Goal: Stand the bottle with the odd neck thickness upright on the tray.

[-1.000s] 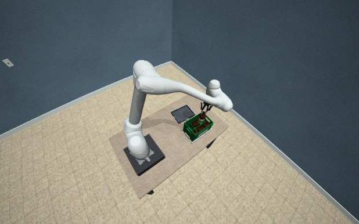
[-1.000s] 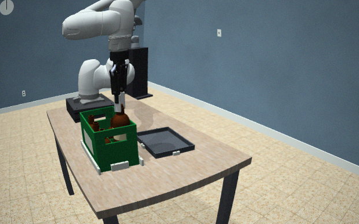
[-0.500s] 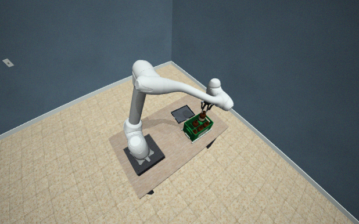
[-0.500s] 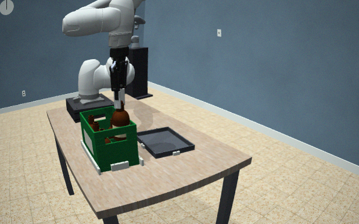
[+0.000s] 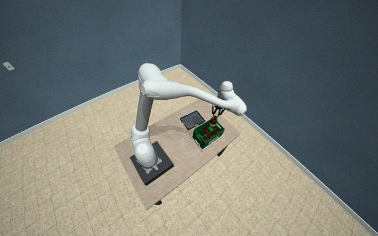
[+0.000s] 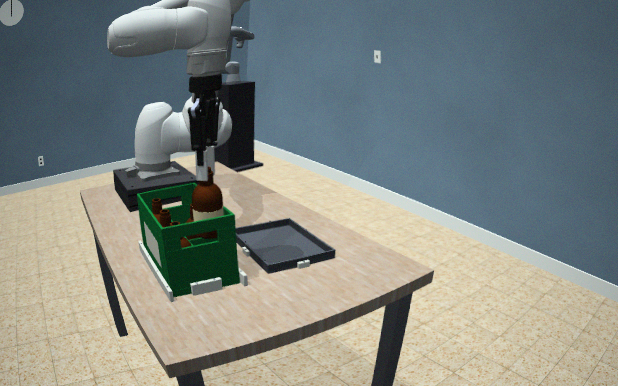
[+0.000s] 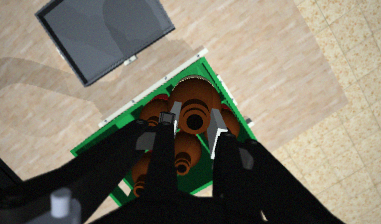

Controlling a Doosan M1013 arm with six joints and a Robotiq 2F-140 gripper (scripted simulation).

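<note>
My gripper is now 90 mm above the brown bottle. Also, from my hand: dark tray: 40 mm behind, 250 mm to the left, 270 mm below; green crate: 100 mm behind, 30 mm to the right, 200 mm below.
</note>
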